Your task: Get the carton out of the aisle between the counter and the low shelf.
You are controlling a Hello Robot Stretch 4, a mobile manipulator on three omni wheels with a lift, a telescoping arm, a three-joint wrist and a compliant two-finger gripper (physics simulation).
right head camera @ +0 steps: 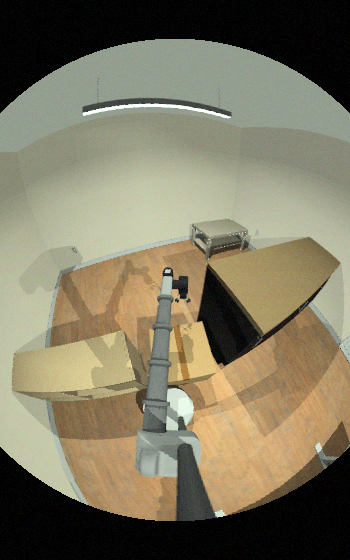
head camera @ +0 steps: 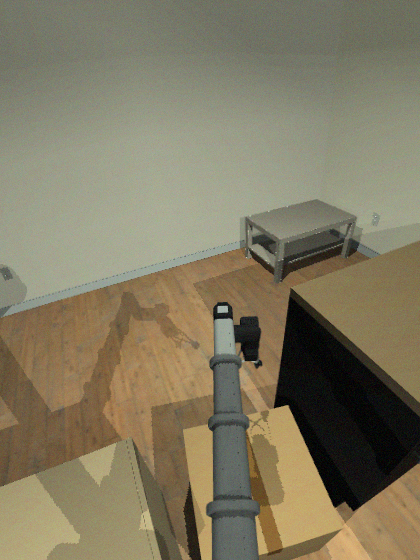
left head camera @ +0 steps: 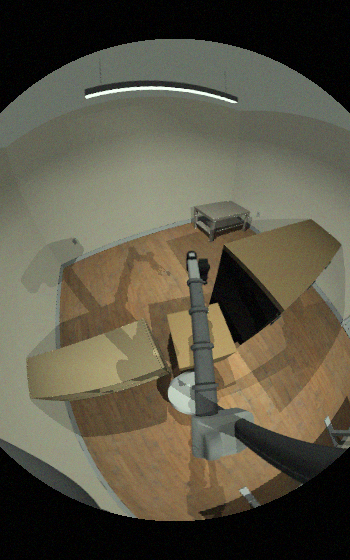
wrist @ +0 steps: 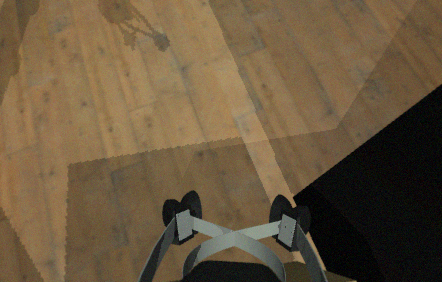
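Pixels of known places: gripper, fingertip midpoint: [right head camera: 182,300] [head camera: 247,366] [wrist: 235,209]; robot's base, origin of the base link: [right head camera: 169,407] [left head camera: 190,391].
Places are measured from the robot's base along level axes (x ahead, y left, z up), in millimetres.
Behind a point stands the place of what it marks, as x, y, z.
The tan carton [head camera: 300,490] @(415, -239, 378) [left head camera: 220,335] @(438, -238, 378) [right head camera: 197,350] @(475, -214, 378) stands on the floor between the dark-sided counter [head camera: 360,310] @(775, -455, 883) [left head camera: 280,265] @(699, -635, 882) [right head camera: 275,280] @(744, -733, 883) [wrist: 390,200] @(850, -285, 451) and the low shelf [head camera: 30,510] @(304, 590, 582) [left head camera: 85,355] @(223, 735, 583) [right head camera: 75,365] @(195, 628, 582). A brown tape strip runs along its top. My extended arm passes above the carton and hides part of it. My gripper [right head camera: 183,300] @(817, -87, 571) [wrist: 235,209] @(817, -87, 571) is open and empty, raised above the floor past the carton's far edge, left of the counter's far corner. In the wrist view the fingertips stand well apart over floor, with a sliver of tan at the bottom edge.
A grey metal bench [head camera: 305,217] @(2564, -825, 422) [left head camera: 220,209] @(2515, -725, 422) [right head camera: 220,227] @(2513, -766, 422) stands by the far wall. The white round part of my base [left head camera: 181,393] @(-3, 87, 187) [right head camera: 181,407] @(19, -105, 187) is near the carton's near side. The counter's black side rises close to the carton's right; the shelf's end is close on its left.
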